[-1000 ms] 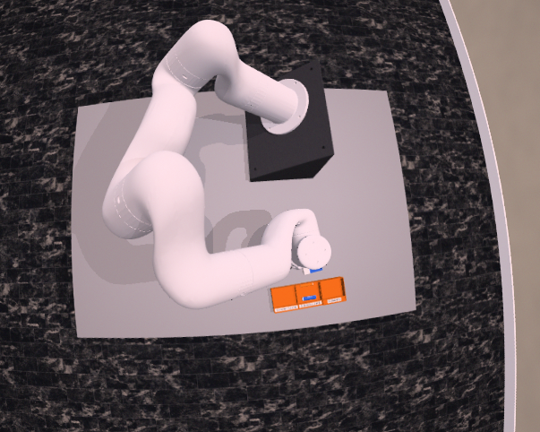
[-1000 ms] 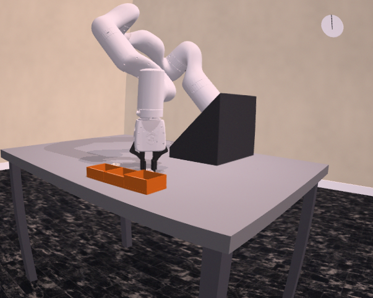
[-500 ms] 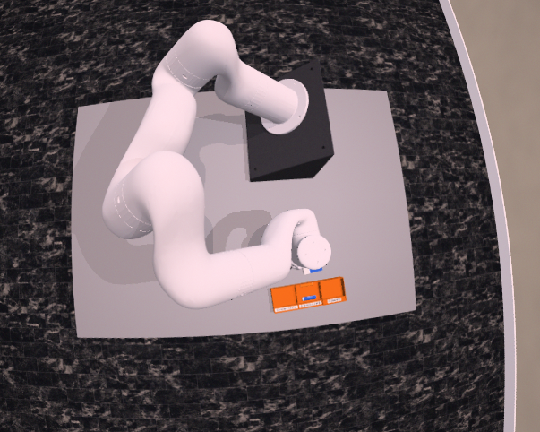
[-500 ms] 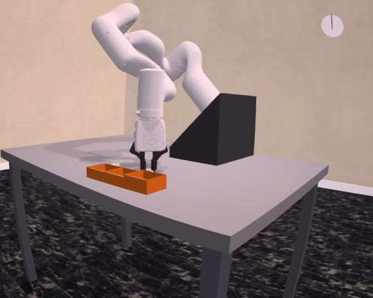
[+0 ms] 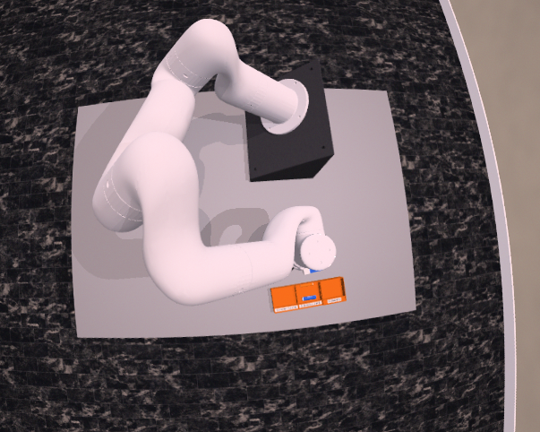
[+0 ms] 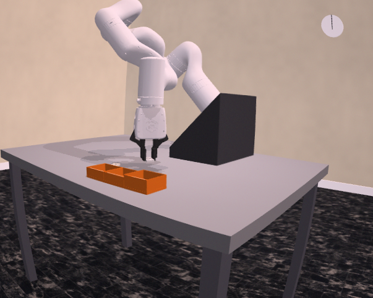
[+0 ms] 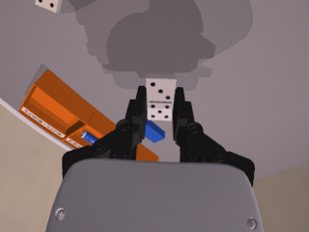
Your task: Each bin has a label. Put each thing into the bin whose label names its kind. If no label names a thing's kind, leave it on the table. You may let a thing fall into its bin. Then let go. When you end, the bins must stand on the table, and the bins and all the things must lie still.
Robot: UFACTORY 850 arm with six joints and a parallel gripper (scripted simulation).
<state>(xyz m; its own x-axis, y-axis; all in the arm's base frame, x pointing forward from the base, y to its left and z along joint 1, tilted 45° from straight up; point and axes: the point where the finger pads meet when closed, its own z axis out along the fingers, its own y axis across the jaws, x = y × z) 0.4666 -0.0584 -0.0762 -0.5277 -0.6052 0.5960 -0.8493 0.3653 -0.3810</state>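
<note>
The white card-like piece lies 30 mm ahead of my hand, 140 mm to the right of it and 60 mm below it. Also, from my hand: blue-and-white block: 60 mm ahead, 60 mm to the left, 60 mm below; then orange battery: 120 mm ahead, 40 mm to the left, 50 mm below; then white domino: 20 mm below.
</note>
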